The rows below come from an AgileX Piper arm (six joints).
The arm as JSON. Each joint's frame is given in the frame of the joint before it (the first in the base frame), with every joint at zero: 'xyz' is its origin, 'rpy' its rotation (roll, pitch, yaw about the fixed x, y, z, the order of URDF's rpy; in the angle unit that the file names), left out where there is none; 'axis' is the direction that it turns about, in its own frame. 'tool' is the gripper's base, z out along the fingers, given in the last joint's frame.
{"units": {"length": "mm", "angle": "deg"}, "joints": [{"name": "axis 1", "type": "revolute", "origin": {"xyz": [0.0, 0.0, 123.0], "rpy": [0.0, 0.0, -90.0]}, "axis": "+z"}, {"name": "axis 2", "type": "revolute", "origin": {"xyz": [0.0, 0.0, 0.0], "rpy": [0.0, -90.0, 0.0]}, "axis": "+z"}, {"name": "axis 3", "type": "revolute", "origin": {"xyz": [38.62, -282.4, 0.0], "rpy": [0.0, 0.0, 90.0]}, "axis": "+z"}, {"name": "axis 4", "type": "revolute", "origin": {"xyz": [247.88, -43.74, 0.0], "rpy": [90.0, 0.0, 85.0]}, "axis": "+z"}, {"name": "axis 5", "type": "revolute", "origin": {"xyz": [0.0, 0.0, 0.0], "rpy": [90.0, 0.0, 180.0]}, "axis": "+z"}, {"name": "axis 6", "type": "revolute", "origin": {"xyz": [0.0, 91.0, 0.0], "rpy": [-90.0, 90.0, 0.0]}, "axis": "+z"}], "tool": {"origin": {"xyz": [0.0, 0.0, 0.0], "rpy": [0.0, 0.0, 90.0]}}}
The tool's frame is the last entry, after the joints.
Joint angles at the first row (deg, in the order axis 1, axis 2, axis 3, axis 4, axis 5, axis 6):
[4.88 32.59 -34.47 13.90 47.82 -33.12]
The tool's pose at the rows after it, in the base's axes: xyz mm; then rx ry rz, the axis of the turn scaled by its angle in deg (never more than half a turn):
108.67 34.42 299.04 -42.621 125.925 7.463
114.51 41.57 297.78 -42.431 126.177 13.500
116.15 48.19 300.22 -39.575 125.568 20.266
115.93 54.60 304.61 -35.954 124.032 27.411
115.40 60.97 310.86 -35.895 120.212 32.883
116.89 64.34 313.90 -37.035 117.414 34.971
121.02 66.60 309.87 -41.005 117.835 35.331
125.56 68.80 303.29 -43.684 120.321 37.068
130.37 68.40 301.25 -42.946 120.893 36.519
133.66 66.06 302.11 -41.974 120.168 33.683
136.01 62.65 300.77 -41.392 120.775 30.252
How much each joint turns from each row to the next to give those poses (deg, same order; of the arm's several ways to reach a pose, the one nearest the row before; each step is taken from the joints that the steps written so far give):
[1.04 4.96 -1.08 5.61 1.41 -5.22]
[0.13 2.17 -0.10 5.63 0.00 -2.08]
[0.08 0.76 -0.13 5.88 0.00 -0.15]
[0.00 0.11 -0.02 6.50 -0.10 0.01]
[0.00 0.00 -0.10 7.15 -0.11 -3.91]
[0.00 0.43 0.00 4.24 -0.36 -3.93]
[0.00 1.84 -0.03 0.87 1.44 -3.72]
[0.00 2.36 0.00 0.02 2.20 -1.36]
[0.00 1.06 0.00 -0.11 -1.09 -0.10]
[0.00 0.00 -0.09 -1.07 -2.37 0.00]
[0.00 0.00 0.00 -2.81 -1.77 1.21]

